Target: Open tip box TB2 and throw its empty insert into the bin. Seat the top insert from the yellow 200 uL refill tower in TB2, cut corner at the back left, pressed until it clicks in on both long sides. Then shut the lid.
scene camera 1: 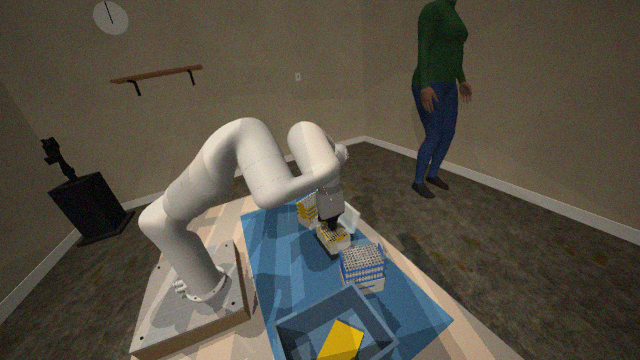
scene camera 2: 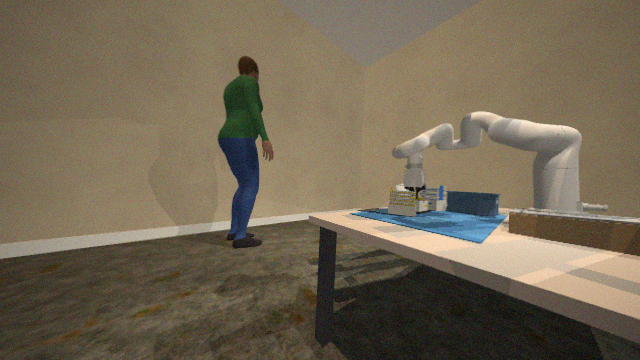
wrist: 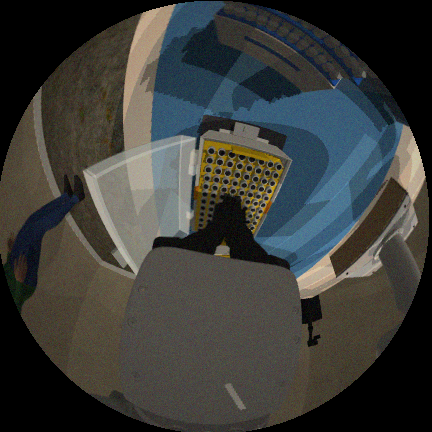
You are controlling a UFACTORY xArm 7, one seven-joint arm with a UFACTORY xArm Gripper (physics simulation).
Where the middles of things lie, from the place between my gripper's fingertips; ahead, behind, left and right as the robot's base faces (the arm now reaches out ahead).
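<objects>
The clear lid (wrist: pixel 142 192) has my hand 60 mm short of it and 40 mm below it. Counting from that same hand, I find the blue tower (wrist: pixel 310 68) 210 mm to the right, 20 mm behind and 10 mm above. The dark blue bin (scene camera 1: pixel 310 325) is 340 mm to the right of my hand and 180 mm behind it.
</objects>
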